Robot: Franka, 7 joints.
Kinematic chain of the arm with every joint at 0, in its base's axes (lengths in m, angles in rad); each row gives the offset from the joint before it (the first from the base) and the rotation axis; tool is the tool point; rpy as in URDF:
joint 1: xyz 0 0 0.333 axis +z
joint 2: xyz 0 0 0 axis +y
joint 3: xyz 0 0 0.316 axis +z
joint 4: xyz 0.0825 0 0 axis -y
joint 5: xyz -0.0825 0 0.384 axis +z
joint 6: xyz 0 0 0 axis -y
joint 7: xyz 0.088 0 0 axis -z
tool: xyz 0 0 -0.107 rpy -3.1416 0 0
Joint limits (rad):
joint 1: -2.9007..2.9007
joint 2: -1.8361..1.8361
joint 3: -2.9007..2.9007
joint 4: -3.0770..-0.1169
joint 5: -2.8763..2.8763
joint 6: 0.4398..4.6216
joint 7: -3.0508..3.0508
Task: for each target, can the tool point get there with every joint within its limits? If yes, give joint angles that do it. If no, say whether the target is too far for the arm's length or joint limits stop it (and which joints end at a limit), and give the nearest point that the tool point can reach.
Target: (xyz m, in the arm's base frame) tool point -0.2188 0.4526 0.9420
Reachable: yes | joints -0.4368 -0.3606 1.6649 -0.7637 1.6484 1.4120 -0.3597
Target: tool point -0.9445 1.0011 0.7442
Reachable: no: too far | nearest point -0.5641 0.5979 0.5786 | short by 0.579 m
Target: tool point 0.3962 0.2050 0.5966
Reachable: yes | joints 2.2321 -1.2442 -0.8199 -2.1572 -1.6094 1.0765 1.5199
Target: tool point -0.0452 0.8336 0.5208
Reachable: yes | joints 1.4870 1.0629 0.3867 -0.5853 -0.3794 2.7815 0.7935
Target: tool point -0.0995 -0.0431 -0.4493
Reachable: no: joint limits stop it (at a limit: joint 2) | nearest point -0.1276 -0.0553 -0.3408 | short by 0.113 m
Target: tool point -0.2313 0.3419 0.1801
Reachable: yes | joints 2.2753 0.6344 0.1729 -2.1363 2.1352 4.0603 0.2416
